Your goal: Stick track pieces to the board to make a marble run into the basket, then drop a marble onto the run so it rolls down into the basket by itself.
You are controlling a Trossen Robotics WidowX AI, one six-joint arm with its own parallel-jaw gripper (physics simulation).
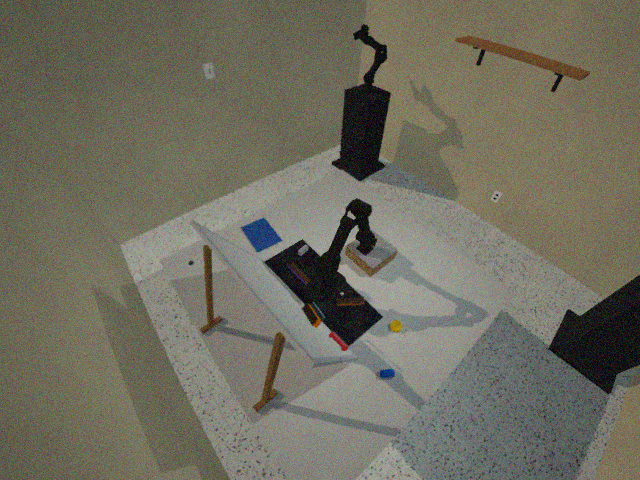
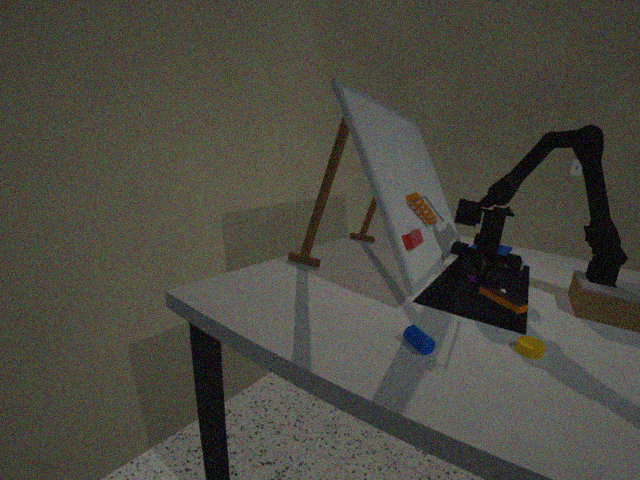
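Pixels of known places: gripper, between the fingertips: (image 1: 326,297) (image 2: 478,284); arm's base, origin of its link: (image 1: 364,248) (image 2: 600,281).
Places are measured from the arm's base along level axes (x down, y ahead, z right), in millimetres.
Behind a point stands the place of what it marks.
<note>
The tilted white board (image 1: 258,289) {y 615, x -347, z -55 mm} (image 2: 398,149) {y 575, x -273, z -93 mm} bears an orange piece (image 1: 311,314) {y 480, x -138, z -146 mm} (image 2: 421,209) {y 472, x -125, z -162 mm}, a thin teal piece (image 1: 317,309) {y 445, x -124, z -140 mm} and a red piece (image 1: 338,341) {y 453, x -62, z -268 mm} (image 2: 412,239) {y 445, x -77, z -308 mm} low on its face. My gripper (image 1: 321,293) {y 306, x 68, z -48 mm} (image 2: 484,262) is shut and empty, pointing down over the black mat (image 1: 363,321) {y 264, x 70, z -246 mm} (image 2: 444,299) {y 368, x 70, z -221 mm}. Dark shapes hide its tips. A brown-and-purple piece (image 1: 298,273) {y 325, x 52, z 133 mm}, a pale piece (image 1: 303,249) {y 220, x 31, z 220 mm} and a dark, orange-edged piece (image 1: 350,302) {y 248, x 52, z -147 mm} (image 2: 504,300) {y 234, x 56, z -164 mm} lie on the mat. A tiny white dot (image 1: 341,293) {y 244, x 56, z -84 mm} (image 2: 503,290) {y 239, x 56, z -90 mm}, possibly the marble, shows by the orange-edged piece. I cannot make out the basket.
A blue cylinder (image 1: 386,373) {y 371, x 44, z -463 mm} (image 2: 418,339) {y 361, x 49, z -481 mm} and a yellow disc (image 1: 395,326) {y 185, x 54, z -360 mm} (image 2: 530,347) {y 179, x 54, z -380 mm} lie on the table. A blue square (image 1: 261,234) {y 310, x 65, z 477 mm} lies behind the mat. My arm stands on a wooden block (image 1: 370,266) {y 62, x -1, z -93 mm} (image 2: 602,307) {y 9, x 34, z -110 mm}. Wooden legs (image 1: 208,289) (image 2: 325,191) prop the board.
</note>
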